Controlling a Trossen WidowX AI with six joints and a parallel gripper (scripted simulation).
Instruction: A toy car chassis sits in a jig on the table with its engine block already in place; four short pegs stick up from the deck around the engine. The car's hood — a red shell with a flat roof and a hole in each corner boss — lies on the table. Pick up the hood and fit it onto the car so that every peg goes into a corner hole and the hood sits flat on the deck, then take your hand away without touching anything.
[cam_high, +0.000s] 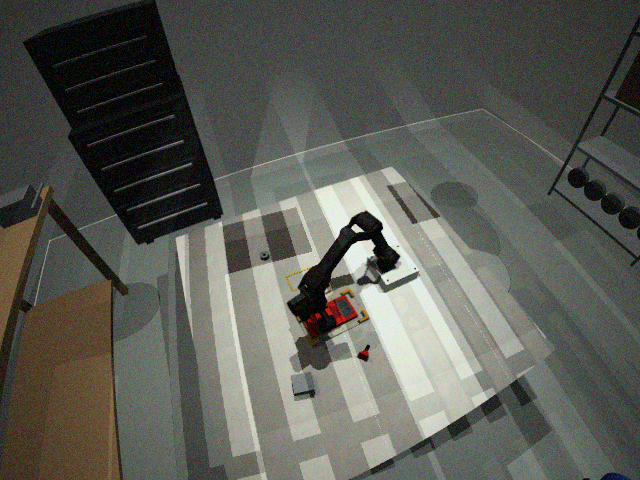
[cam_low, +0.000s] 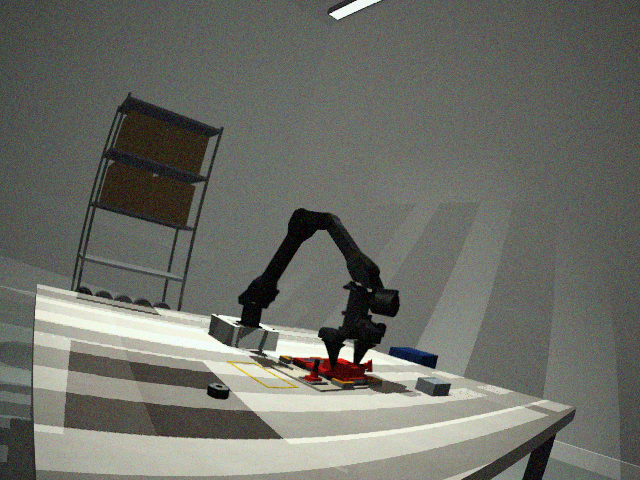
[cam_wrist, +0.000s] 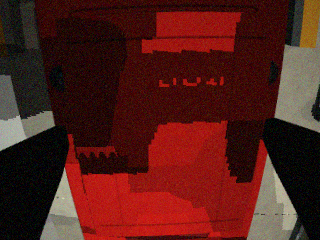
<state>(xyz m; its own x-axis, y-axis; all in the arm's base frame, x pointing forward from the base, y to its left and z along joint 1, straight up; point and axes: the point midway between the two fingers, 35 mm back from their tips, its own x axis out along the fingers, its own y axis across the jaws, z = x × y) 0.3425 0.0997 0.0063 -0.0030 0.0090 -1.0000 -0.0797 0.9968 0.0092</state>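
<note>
Right now my gripper tip is right at the red hood. The rest, counted from my gripper tip: black wheel 41 cm to the right, 11 cm ahead, 3 cm below; grey engine block 1 cm below.
</note>
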